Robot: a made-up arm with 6 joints. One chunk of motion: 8 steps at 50 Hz.
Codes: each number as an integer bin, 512 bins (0 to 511) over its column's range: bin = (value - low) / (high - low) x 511, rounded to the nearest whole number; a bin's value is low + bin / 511 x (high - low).
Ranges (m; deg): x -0.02..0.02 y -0.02..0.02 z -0.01..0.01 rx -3..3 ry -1..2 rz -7..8
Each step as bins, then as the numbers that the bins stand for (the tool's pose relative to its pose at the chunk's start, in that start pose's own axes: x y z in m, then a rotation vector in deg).
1 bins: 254 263 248 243 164 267
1 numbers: -0.0001 0.0006 -0.0003 -0.15 -0.04 0.84
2 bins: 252 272 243 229 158 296
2 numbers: -0.0003 0.0013 -0.0005 -0.31 -0.07 1.69
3 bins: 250 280 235 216 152 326
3 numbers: -0.0004 0.0019 -0.0008 -0.46 -0.11 2.57
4 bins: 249 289 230 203 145 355
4 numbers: -0.0005 0.0026 -0.0010 -0.62 -0.15 3.42
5 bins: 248 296 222 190 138 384
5 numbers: -0.0006 0.0032 -0.0013 -0.77 -0.19 4.27
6 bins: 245 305 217 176 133 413
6 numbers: -0.0008 0.0039 -0.0015 -0.93 -0.22 5.12
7 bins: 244 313 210 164 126 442
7 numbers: -0.0009 0.0045 -0.0018 -1.07 -0.26 5.97
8 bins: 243 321 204 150 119 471
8 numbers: -0.0010 0.0051 -0.0020 -1.24 -0.30 6.83
